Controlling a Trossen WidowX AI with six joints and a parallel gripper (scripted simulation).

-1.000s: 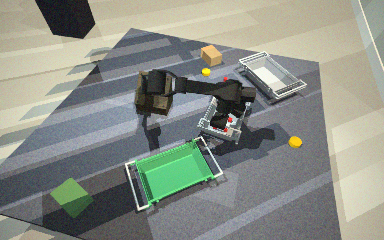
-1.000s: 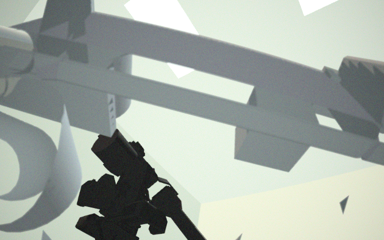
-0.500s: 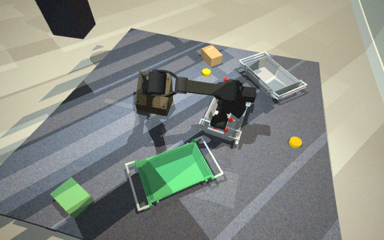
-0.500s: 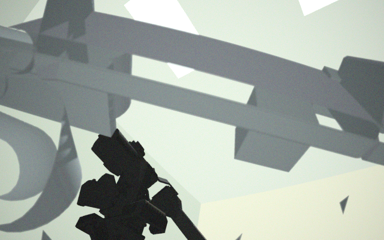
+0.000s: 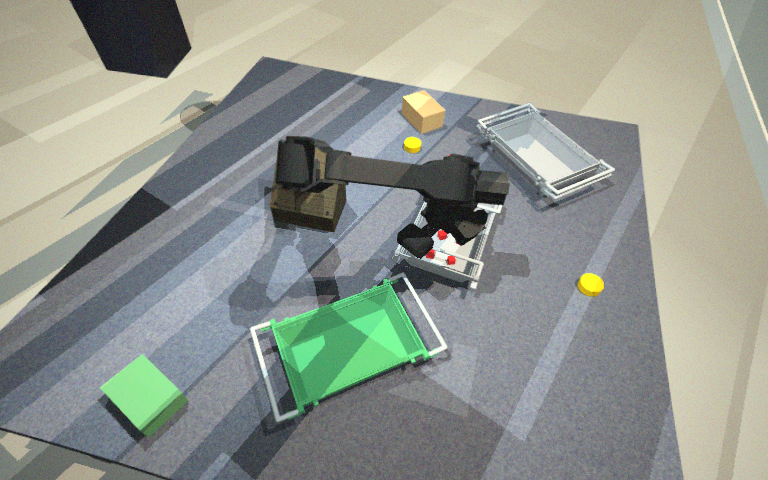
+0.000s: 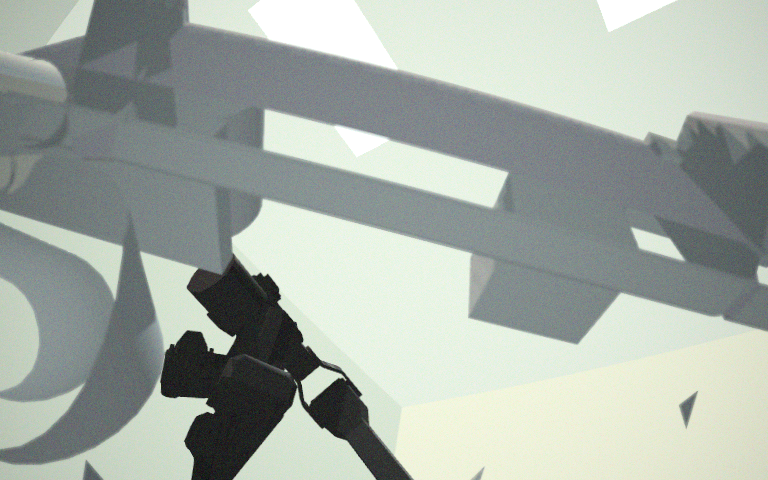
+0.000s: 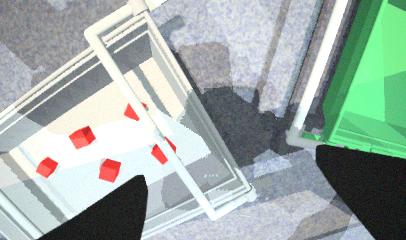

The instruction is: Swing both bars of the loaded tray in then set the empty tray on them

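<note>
My gripper tip is now 14 cm past the green tray, 20 cm to the left of it and 9 cm above it. From my gripper tip the other things lie so: orange box 7 cm behind, 62 cm to the left, 10 cm below; red block 3 cm ahead, 43 cm to the left, 12 cm below; green block 49 cm behind, 35 cm to the right, 11 cm below.
</note>
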